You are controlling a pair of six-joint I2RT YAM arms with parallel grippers.
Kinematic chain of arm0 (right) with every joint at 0, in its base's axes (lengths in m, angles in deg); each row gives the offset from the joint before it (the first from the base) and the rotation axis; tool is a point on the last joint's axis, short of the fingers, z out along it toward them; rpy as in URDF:
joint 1: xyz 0 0 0.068 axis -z
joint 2: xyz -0.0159 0.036 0.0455 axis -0.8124 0.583 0
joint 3: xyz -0.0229 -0.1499 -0.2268 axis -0.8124 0.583 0
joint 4: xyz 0.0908 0.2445 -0.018 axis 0.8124 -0.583 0
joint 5: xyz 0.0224 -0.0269 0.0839 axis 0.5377 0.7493 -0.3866
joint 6: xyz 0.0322 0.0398 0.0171 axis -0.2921 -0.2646 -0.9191
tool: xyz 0 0 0 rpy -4.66 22.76 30.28
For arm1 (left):
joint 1: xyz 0 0 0.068 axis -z
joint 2: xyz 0.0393 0.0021 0.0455 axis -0.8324 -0.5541 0
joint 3: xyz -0.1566 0.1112 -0.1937 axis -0.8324 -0.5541 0
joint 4: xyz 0.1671 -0.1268 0.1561 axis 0.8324 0.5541 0
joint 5: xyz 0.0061 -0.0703 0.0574 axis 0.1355 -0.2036 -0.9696
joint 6: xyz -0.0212 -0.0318 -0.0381 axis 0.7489 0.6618 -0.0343
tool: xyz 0 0 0 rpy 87.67 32.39 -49.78
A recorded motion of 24 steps. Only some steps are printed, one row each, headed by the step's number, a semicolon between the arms.
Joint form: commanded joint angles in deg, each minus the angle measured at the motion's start. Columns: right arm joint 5, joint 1, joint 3, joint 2, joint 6, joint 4; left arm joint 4, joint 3, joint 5, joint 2, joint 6, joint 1.
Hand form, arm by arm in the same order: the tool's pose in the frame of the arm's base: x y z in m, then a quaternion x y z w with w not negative. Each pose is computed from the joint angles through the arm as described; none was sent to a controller.
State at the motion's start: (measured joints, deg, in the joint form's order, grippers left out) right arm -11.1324 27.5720 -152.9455 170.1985 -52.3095 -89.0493; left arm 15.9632 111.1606 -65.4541 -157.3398 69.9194 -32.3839
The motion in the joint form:
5: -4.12 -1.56 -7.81 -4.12 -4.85 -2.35; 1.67 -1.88 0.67 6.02 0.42 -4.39
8: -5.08 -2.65 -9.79 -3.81 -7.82 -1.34; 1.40 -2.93 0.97 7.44 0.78 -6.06
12: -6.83 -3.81 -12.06 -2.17 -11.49 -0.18; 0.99 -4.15 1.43 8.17 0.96 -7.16
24: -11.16 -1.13 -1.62 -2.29 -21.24 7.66; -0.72 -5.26 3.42 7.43 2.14 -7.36
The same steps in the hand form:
5: 0.3845 0.2147 0.2713 0.00409 0.86127 0.33067 0.38581; 0.3845 -0.1478 0.2756 -0.00111 0.91698 -0.27421 0.28974
8: 0.3843 0.2248 0.2827 0.01109 0.84893 0.35997 0.38679; 0.3834 -0.1350 0.2797 -0.01540 0.91450 -0.27469 0.29664
12: 0.3867 0.2379 0.2863 0.01932 0.83981 0.39287 0.37416; 0.3824 -0.1269 0.2782 -0.02417 0.91410 -0.27540 0.29664
24: 0.3848 0.2158 0.2382 0.09460 0.84320 0.42753 0.31189; 0.3846 -0.1273 0.2694 -0.02862 0.91224 -0.29177 0.28614

